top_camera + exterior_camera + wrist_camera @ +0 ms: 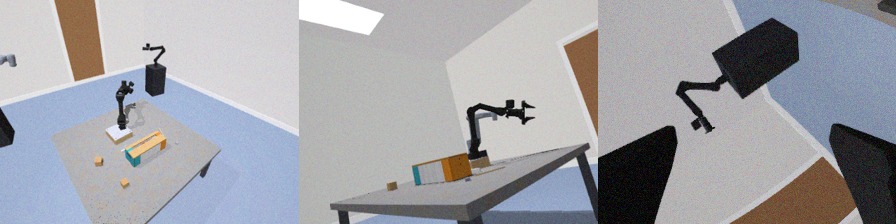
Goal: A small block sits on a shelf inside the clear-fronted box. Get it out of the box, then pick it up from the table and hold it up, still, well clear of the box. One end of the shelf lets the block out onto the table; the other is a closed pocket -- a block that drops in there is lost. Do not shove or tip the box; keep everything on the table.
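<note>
Now: the box 760 mm ahead of my gripper tip, 230 mm to the right of it and 240 mm below it. The rest, counted from my gripper tip: thin stick: 660 mm ahead, 60 mm to the left, 300 mm below; dark red block: 780 mm ahead, 240 mm to the right, 220 mm below.
</note>
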